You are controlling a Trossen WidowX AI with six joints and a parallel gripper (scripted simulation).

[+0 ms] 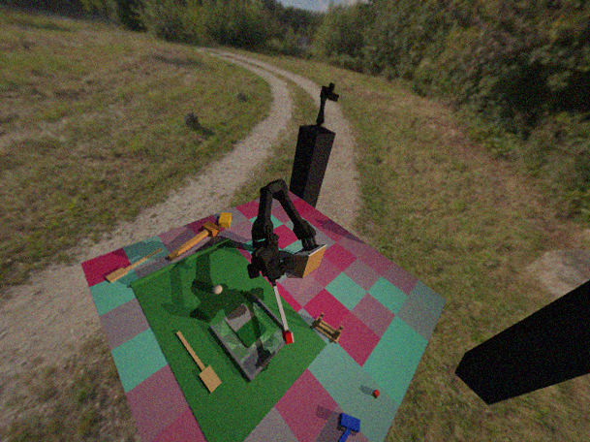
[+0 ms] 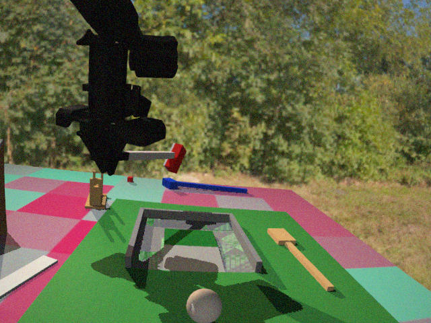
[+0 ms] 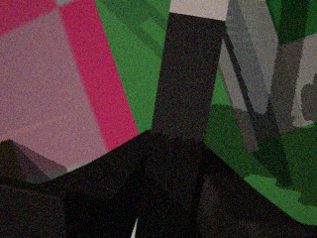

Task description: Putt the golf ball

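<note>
Now: the red putter 40 mm ahead of my gripper tip, 110 mm to the left of it and 20 mm above it. Round my gripper tip: small red ball 120 mm behind, 520 mm to the left, 130 mm below; white golf ball 180 mm ahead, 150 mm to the right, 110 mm below.
</note>
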